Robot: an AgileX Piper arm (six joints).
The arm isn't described. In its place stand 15 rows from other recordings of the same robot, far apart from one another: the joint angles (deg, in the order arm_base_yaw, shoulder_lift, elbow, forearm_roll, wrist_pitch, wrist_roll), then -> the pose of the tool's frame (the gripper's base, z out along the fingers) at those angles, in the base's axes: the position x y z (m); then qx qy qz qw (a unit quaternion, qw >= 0).
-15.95, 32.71, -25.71, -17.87, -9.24, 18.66 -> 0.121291, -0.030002, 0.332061, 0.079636, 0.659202, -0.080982, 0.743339
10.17, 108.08, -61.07, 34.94, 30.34, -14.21 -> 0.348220, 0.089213, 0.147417, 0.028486, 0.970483, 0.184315, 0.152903
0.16, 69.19, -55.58, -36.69, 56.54, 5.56 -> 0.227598, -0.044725, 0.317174, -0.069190, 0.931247, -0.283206, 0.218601
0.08, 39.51, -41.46, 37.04, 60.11, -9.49 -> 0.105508, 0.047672, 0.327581, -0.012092, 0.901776, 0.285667, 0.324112
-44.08, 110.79, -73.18, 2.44, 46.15, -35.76 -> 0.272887, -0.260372, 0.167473, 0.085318, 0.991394, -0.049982, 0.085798
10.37, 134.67, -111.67, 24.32, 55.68, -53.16 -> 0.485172, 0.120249, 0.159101, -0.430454, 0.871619, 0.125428, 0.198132
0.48, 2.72, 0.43, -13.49, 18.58, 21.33 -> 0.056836, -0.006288, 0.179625, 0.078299, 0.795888, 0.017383, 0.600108
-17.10, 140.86, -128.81, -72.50, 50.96, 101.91 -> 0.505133, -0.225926, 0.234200, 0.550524, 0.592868, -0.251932, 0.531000
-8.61, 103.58, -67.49, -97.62, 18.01, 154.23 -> 0.397207, -0.088348, 0.236270, 0.522241, 0.674742, 0.081474, 0.515121
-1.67, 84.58, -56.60, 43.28, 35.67, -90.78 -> 0.305104, 0.027499, 0.265685, -0.463750, 0.799343, 0.017913, 0.381661
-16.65, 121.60, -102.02, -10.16, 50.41, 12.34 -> 0.444658, -0.145892, 0.220028, 0.204364, 0.951587, -0.086888, 0.212527
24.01, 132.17, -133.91, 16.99, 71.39, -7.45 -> 0.449371, 0.227754, 0.279123, -0.246891, 0.932939, 0.176647, 0.193561
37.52, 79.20, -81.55, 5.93, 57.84, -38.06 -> 0.224160, 0.182163, 0.391700, -0.567158, 0.749575, 0.048927, 0.337751
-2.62, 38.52, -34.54, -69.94, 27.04, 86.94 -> 0.132796, -0.044977, 0.342768, 0.280205, 0.701099, -0.072913, 0.651635
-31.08, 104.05, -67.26, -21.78, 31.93, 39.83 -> 0.310085, -0.207758, 0.195477, 0.446019, 0.856363, -0.116332, 0.232760
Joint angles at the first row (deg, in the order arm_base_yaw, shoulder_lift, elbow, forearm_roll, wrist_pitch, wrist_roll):
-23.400, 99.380, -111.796, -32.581, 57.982, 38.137
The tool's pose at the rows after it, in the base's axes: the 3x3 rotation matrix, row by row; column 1 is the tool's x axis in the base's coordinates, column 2 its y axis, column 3 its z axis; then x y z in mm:
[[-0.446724 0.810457 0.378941], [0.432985 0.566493 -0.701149], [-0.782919 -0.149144 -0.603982]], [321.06 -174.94 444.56]
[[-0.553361 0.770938 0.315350], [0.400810 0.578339 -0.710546], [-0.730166 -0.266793 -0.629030]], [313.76 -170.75 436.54]
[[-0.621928 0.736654 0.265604], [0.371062 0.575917 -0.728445], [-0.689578 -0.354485 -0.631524]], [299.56 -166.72 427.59]
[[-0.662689 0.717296 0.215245], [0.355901 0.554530 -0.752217], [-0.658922 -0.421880 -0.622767]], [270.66 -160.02 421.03]
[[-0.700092 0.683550 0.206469], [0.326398 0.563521 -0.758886], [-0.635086 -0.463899 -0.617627]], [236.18 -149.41 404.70]
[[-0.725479 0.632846 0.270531], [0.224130 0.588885 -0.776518], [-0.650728 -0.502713 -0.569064]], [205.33 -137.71 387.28]
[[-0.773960 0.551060 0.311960], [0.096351 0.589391 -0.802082], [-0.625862 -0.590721 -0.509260]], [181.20 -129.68 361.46]
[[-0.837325 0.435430 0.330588], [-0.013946 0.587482 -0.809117], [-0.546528 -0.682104 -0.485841]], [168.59 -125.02 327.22]
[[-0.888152 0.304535 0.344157], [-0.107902 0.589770 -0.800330], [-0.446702 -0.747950 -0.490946]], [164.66 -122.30 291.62]
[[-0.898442 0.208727 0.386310], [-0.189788 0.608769 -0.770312], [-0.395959 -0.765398 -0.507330]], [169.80 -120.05 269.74]
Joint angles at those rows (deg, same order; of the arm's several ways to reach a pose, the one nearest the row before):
-21.196, 97.956, -111.900, -33.924, 67.795, 30.692
-20.413, 96.629, -108.728, -36.150, 70.461, 26.423
-20.036, 93.402, -102.514, -38.946, 70.725, 24.631
-20.037, 87.389, -93.726, -42.078, 70.817, 24.491
-20.285, 79.347, -81.549, -43.699, 67.928, 24.489
-20.356, 70.825, -69.190, -46.633, 60.693, 24.264
-20.354, 64.157, -57.295, -52.690, 54.003, 24.128
-20.356, 60.945, -47.023, -58.902, 48.729, 24.128
-20.355, 60.804, -38.859, -64.974, 44.106, 25.071
-20.354, 62.406, -35.002, -68.731, 39.110, 26.040

